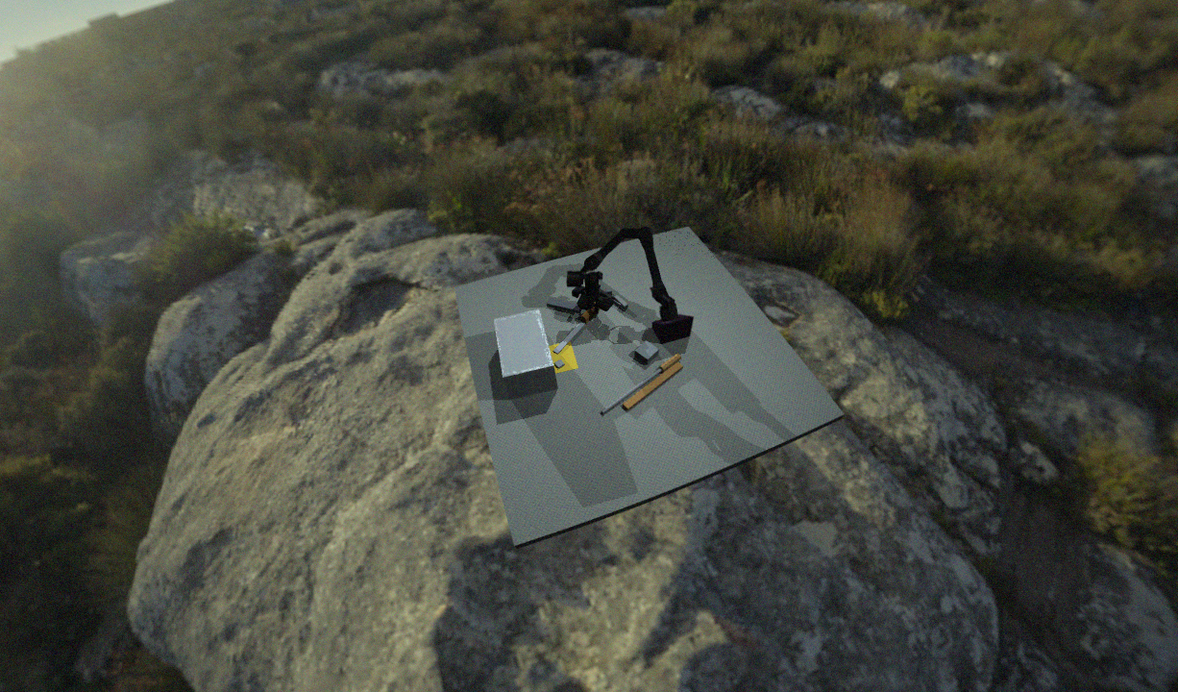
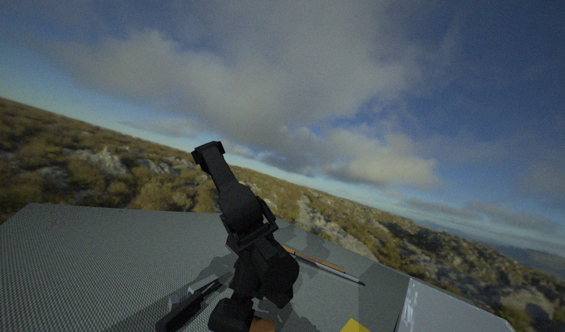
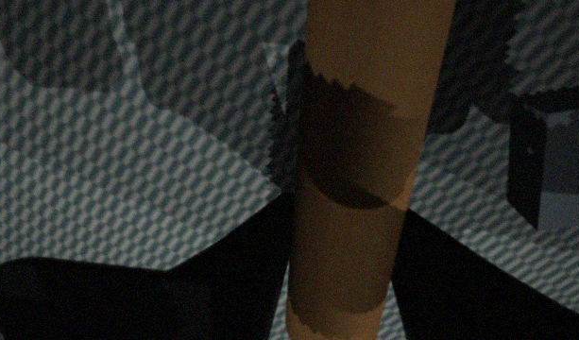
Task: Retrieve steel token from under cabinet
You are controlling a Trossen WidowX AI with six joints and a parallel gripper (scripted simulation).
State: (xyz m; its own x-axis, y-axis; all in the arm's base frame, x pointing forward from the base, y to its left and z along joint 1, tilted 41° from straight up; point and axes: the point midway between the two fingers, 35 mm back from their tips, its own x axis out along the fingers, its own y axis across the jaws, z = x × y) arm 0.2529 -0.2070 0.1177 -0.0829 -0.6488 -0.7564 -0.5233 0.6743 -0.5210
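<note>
My gripper tip is now 110 mm past the small grey cube and 80 mm to the left of it. From my gripper tip the other things lie so: grey bar (140 mm behind); grey block (100 mm behind, 320 mm to the left, 10 mm above); wooden stick (60 mm behind, 470 mm to the left).
</note>
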